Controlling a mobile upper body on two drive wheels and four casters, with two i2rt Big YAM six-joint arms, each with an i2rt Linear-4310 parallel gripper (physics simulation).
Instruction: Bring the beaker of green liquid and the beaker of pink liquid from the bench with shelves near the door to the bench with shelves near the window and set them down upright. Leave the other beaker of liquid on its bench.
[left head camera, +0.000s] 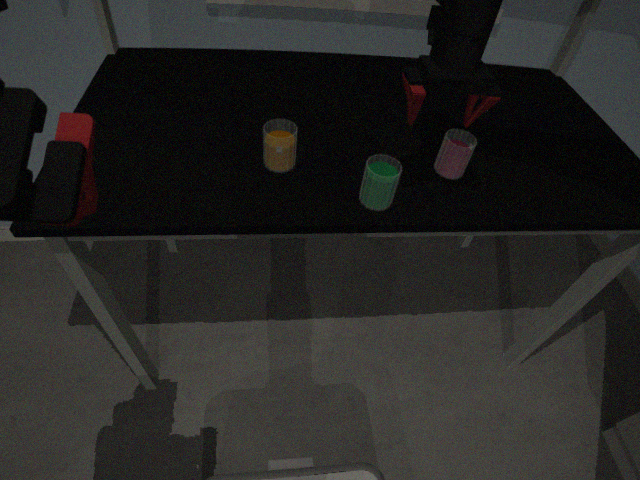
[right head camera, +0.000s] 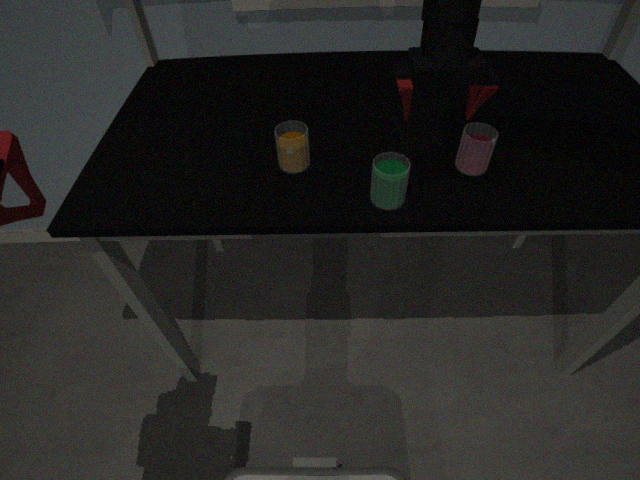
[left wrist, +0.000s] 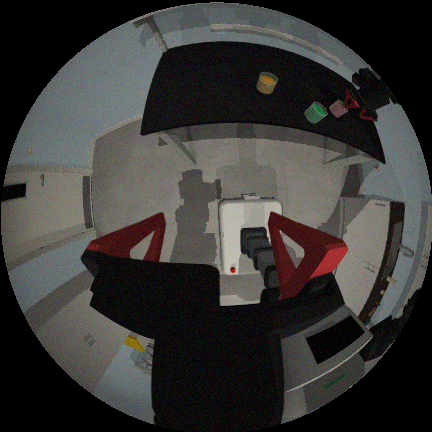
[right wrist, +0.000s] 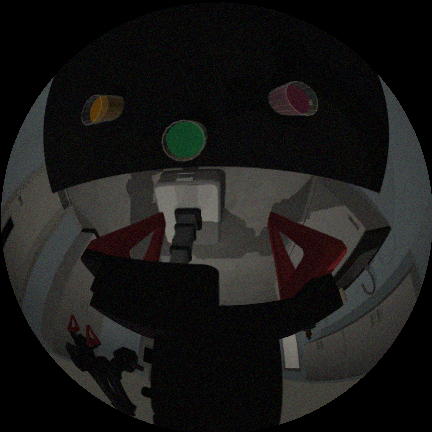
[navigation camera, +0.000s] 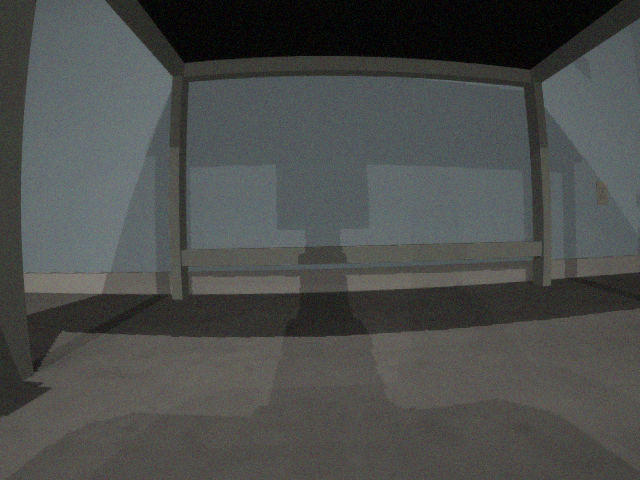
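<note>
The green beaker (left head camera: 379, 183) (right head camera: 389, 183) (left wrist: 316, 113) (right wrist: 184, 140) stands upright near the front edge of the black bench top (left head camera: 206, 206) (right head camera: 206, 206). The pink beaker (left head camera: 454, 155) (right head camera: 476, 149) (left wrist: 338, 108) (right wrist: 293, 98) stands upright farther right and back. The orange beaker (left head camera: 280, 147) (right head camera: 292, 148) (left wrist: 267, 83) (right wrist: 103, 109) stands upright to the left. My right gripper (left head camera: 438, 125) (right head camera: 437, 119) (right wrist: 216, 217) is open and empty, above the bench behind the green and pink beakers, with its fingers toward the front. My left gripper (left wrist: 216, 217) is open and empty, off the bench's left front corner.
A pale shelf (left head camera: 320, 11) (right head camera: 385, 5) runs behind the bench top. Bench legs (left head camera: 103, 310) (right head camera: 144, 310) stand at the front corners, and a low rail (navigation camera: 439, 251) crosses at the back. A white cabinet (left wrist: 360, 250) stands at the right in the left wrist view.
</note>
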